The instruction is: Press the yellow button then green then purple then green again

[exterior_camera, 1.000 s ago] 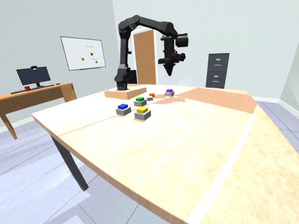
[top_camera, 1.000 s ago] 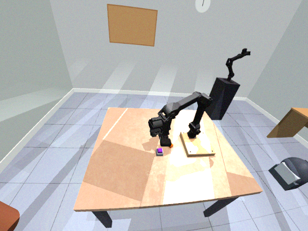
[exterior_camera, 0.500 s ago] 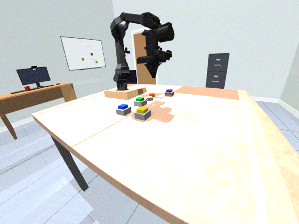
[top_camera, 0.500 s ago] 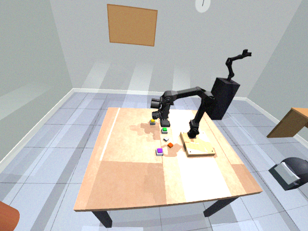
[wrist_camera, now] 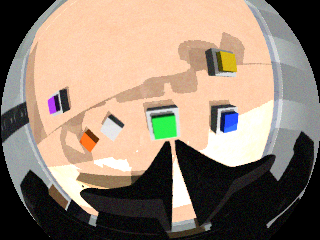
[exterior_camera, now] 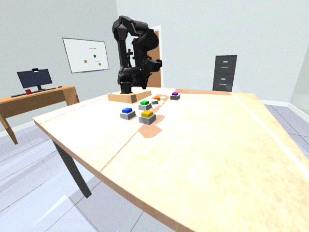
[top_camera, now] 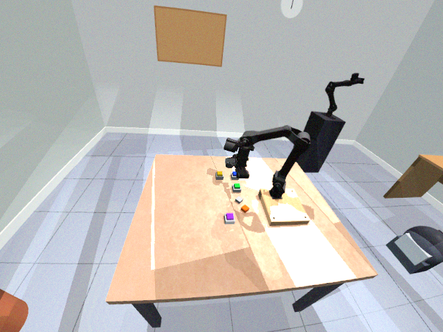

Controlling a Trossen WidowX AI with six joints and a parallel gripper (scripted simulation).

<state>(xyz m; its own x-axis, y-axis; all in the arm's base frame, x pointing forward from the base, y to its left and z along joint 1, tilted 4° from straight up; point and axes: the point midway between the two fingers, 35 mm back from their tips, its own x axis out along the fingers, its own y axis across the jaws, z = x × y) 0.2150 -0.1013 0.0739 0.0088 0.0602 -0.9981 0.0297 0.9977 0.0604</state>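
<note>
The green button lies 10 mm behind my gripper tip and 70 mm below it. From my gripper tip the other things lie so: blue button: 20 mm behind, 110 mm to the right, 70 mm below; yellow button: 80 mm ahead, 110 mm to the right, 70 mm below; orange block: 20 mm behind, 160 mm to the left, 90 mm below.
</note>
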